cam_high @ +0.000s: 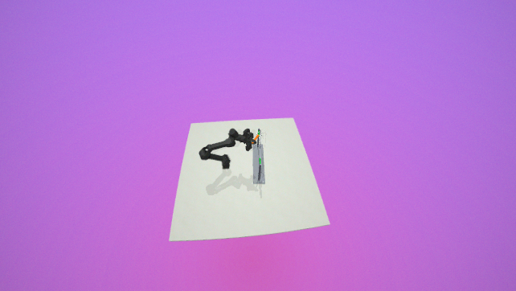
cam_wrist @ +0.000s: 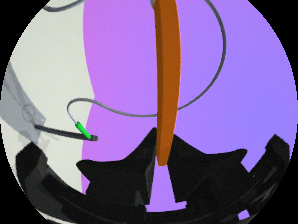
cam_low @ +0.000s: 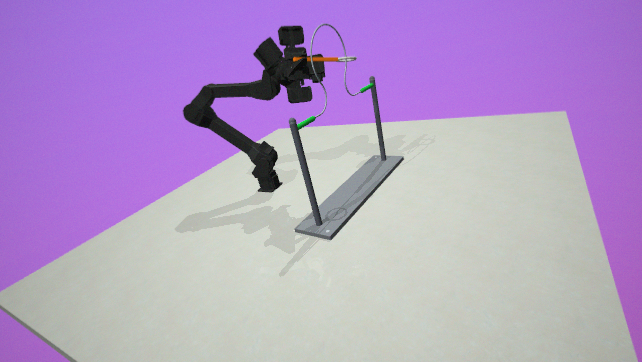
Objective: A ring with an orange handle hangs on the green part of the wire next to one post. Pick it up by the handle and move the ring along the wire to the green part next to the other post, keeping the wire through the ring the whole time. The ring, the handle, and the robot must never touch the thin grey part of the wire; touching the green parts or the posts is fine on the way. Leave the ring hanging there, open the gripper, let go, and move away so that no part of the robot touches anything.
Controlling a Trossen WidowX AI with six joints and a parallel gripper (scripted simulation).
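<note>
Right now the ring with orange handle is 9 cm to the left of my gripper tip, 3 cm below it and 2 cm ahead of it.
</note>
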